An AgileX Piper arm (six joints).
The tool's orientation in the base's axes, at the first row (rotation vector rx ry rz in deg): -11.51, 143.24, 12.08
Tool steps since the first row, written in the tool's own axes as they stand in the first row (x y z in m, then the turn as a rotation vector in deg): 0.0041, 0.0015, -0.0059, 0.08, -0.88, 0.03; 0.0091, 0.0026, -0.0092, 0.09, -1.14, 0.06; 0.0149, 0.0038, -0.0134, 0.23, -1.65, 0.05; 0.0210, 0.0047, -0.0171, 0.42, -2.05, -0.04
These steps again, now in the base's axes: -0.0069, -0.0001, 0.0024, 0.12, -0.86, -0.16; -0.0130, -0.0001, 0.0022, 0.18, -1.11, -0.22; -0.0203, -0.0003, 0.0023, 0.16, -1.62, -0.35; -0.0274, -0.0008, 0.0017, 0.04, -2.05, -0.43
